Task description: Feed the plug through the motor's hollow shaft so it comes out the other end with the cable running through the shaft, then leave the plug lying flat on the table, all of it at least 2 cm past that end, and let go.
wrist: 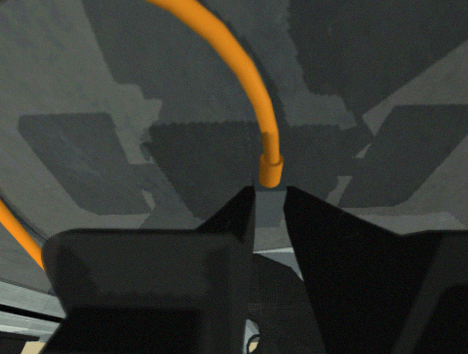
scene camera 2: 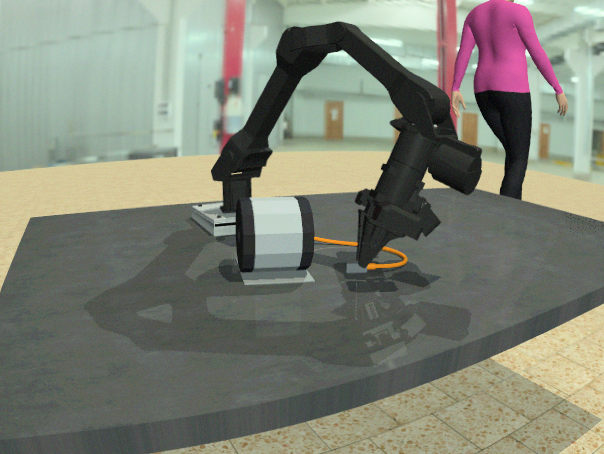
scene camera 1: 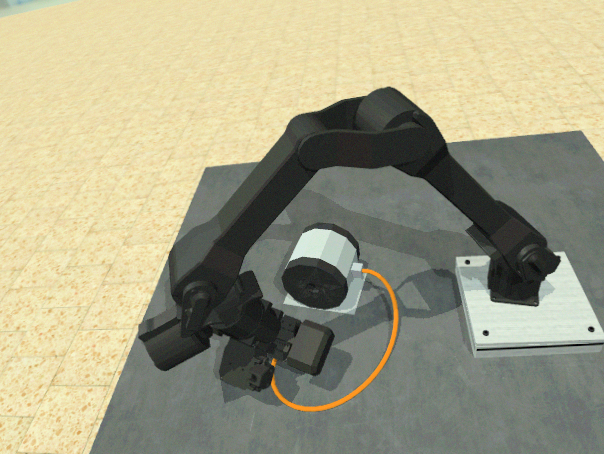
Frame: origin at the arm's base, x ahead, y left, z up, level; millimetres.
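Where they show: gripper, fingertip midpoint: (wrist: 268, 195) (scene camera 2: 360, 265) (scene camera 1: 284, 341); arm's base at its link origin: (scene camera 1: 513, 287).
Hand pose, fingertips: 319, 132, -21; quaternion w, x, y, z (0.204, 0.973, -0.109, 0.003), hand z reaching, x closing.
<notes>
Things, the pixels of their top centre, and the offset from my fingertips, as dx, dy, dz. Level surfaces: height alone.
- motor at its top centre: (scene camera 2: 272, 198) (scene camera 1: 318, 243) -36, -121, +93
- grey plug at its top centre: (wrist: 268, 211) (scene camera 2: 356, 261) -1, -6, +5
- dark table at its surface level: dz -9
The motor (scene camera 1: 325, 245) (scene camera 2: 277, 232) (wrist: 275, 280) lies on its side on a pale foot plate. In the wrist view its black end face and part of the shaft's bore show between the fingers. The grey plug (scene camera 2: 356, 268) (wrist: 270, 207) is at table level, apart from the motor, its free end toward it. My gripper (scene camera 1: 273, 356) (scene camera 2: 363, 264) (wrist: 268, 195) is shut on the plug near its cable end; scene camera 1 does not show the plug. The orange cable (scene camera 1: 395, 320) (scene camera 2: 402, 258) (wrist: 240, 65) loops from the motor's side block to the plug, outside the shaft.
The arm's white base plate (scene camera 1: 565, 310) (scene camera 2: 205, 220) stands on the dark table (scene camera 1: 440, 410) (scene camera 2: 150, 390), across the cable loop from the gripper. The arm arches over the motor. The table's edge lies beyond the arm's wrist. A person in pink (scene camera 2: 500, 50) stands in the background.
</notes>
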